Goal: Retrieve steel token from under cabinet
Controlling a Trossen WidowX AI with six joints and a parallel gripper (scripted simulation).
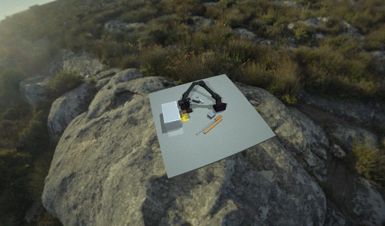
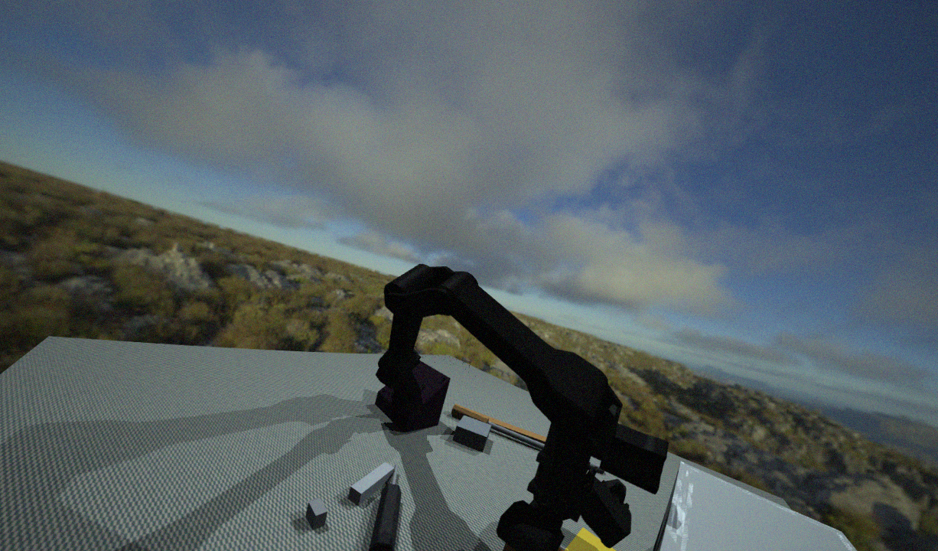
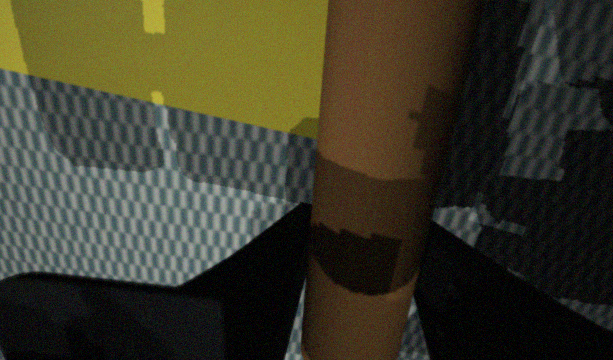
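Now: the grey bar 230 mm behind my gripper tip and 90 mm to the right of it. From my gripper tip the other things lie so: grey block: 240 mm behind, 190 mm to the left, 10 mm above; small grey cube: 220 mm behind, 180 mm to the right; wooden stick: 190 mm behind, 330 mm to the left.
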